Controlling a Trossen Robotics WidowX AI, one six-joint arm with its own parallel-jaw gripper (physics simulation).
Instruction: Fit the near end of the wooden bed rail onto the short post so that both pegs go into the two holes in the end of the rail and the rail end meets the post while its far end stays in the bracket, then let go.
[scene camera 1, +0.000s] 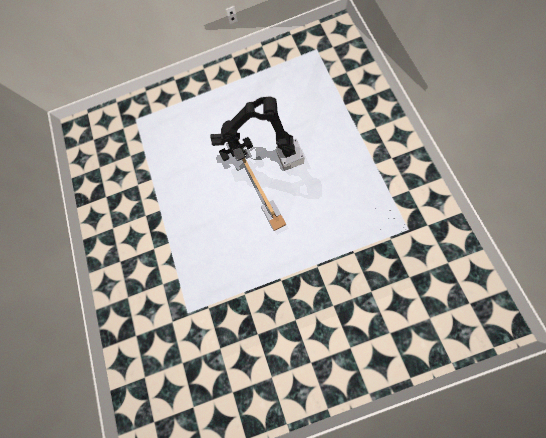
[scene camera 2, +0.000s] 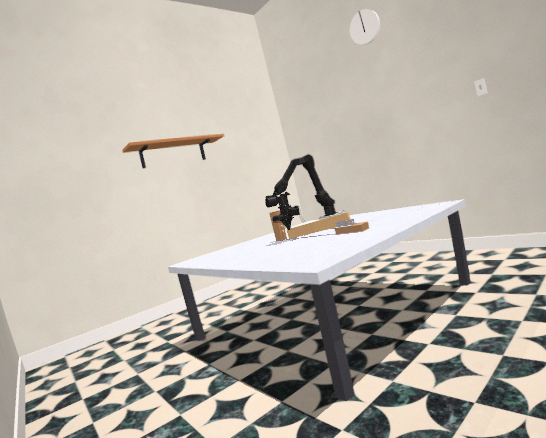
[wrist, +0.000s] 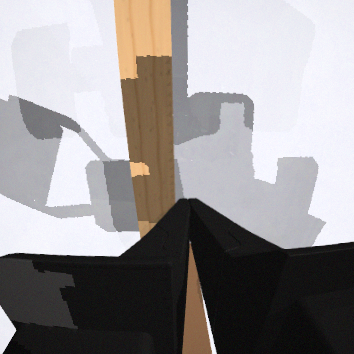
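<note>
Wrist camera: my gripper (wrist: 187, 206) shut, touching a wooden bed rail (wrist: 143, 42).
</note>
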